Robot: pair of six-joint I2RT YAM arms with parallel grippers.
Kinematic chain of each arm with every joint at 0, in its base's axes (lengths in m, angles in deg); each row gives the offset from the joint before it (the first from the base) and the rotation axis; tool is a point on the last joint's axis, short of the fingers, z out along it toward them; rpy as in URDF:
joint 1: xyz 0 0 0.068 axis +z
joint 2: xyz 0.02 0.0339 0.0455 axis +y
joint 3: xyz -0.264 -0.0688 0 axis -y
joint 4: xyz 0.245 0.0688 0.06 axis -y
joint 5: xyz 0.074 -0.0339 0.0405 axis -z
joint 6: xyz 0.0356 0 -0.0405 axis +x
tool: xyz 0 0 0 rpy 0 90 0
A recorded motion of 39 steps. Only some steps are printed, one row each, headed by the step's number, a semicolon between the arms.
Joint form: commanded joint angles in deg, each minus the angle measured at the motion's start. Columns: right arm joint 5, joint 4, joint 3, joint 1, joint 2, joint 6; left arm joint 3, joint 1, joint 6, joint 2, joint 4, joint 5.
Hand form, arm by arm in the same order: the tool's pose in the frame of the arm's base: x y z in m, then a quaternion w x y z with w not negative. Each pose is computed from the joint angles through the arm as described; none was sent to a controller.
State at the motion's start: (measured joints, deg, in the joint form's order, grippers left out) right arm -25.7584 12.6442 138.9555 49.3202 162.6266 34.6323; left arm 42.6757 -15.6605 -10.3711 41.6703 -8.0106 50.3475
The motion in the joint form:
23: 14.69 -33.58 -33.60 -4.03 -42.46 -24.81; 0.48 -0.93 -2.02 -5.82 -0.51 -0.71
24: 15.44 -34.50 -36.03 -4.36 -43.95 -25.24; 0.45 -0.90 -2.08 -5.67 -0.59 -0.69
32: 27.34 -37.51 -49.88 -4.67 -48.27 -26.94; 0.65 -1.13 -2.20 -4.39 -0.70 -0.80
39: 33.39 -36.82 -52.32 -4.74 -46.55 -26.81; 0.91 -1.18 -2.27 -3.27 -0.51 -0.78
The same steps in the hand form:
23: 0.3422 0.3554 0.2735 0.36264 -0.31171 0.83036 0.28605; 0.1249 -0.0655 0.3567 0.53971 0.31721 0.63737 -0.44928
24: 0.3388 0.3473 0.2698 0.35427 -0.31075 0.83882 0.27259; 0.1256 -0.0657 0.3561 0.53792 0.31619 0.63903 -0.44979
32: 0.3182 0.3129 0.2195 0.31157 -0.29349 0.89306 0.13866; 0.1303 -0.0676 0.3544 0.52964 0.31331 0.64569 -0.45210
39: 0.3194 0.3081 0.1945 0.30741 -0.27916 0.90611 0.08081; 0.1344 -0.0690 0.3537 0.52493 0.31167 0.64941 -0.45341

